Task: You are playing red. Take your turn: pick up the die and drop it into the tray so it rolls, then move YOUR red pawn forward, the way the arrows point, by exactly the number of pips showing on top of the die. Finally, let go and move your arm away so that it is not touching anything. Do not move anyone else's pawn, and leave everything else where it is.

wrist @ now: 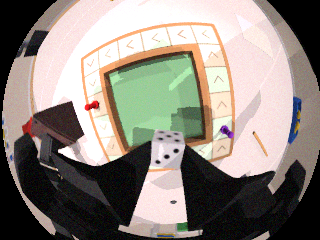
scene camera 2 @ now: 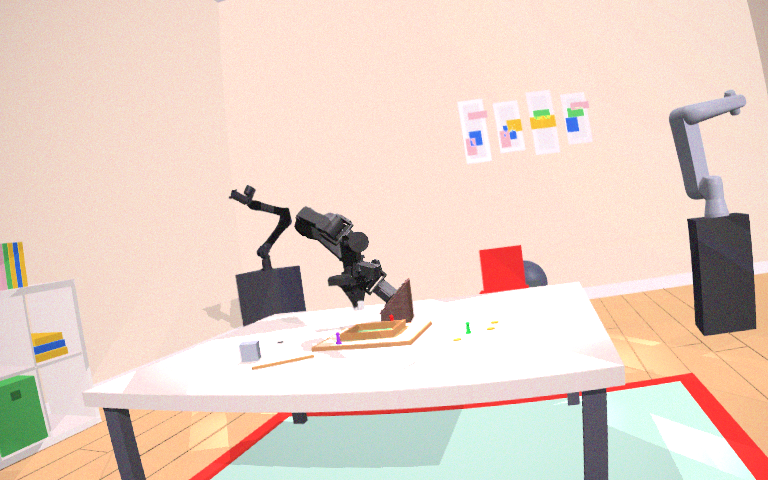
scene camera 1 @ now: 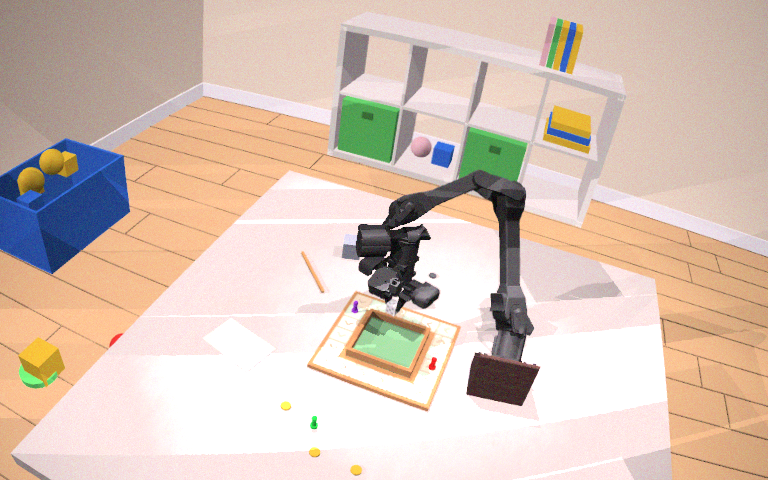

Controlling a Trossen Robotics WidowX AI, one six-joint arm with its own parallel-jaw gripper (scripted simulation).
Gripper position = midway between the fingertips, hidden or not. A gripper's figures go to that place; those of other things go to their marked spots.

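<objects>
Gripper, mine (wrist: 167,147), 10 cm from the lens. White die (wrist: 168,147), 8 cm from the lens.
</objects>
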